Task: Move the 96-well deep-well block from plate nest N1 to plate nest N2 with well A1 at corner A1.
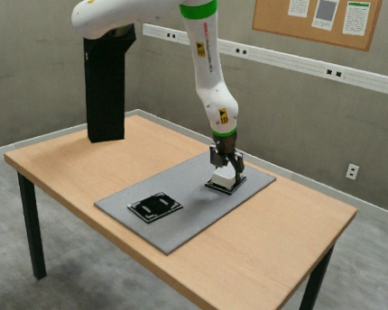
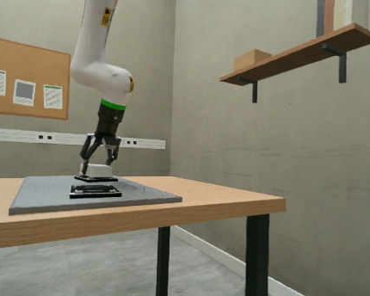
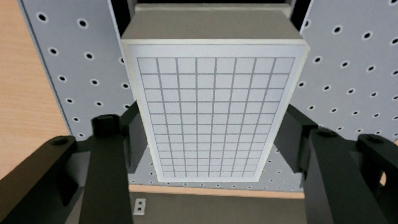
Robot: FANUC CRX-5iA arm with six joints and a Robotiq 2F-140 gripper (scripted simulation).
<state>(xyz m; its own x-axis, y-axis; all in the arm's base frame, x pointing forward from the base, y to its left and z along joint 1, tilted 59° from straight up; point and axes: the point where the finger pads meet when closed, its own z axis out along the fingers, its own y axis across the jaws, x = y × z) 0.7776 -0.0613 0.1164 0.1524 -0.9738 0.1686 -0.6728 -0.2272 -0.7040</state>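
The white 96-well deep-well block is 10 mm below my hand. From my hand the other things lie so: black plate nest: 40 mm below.
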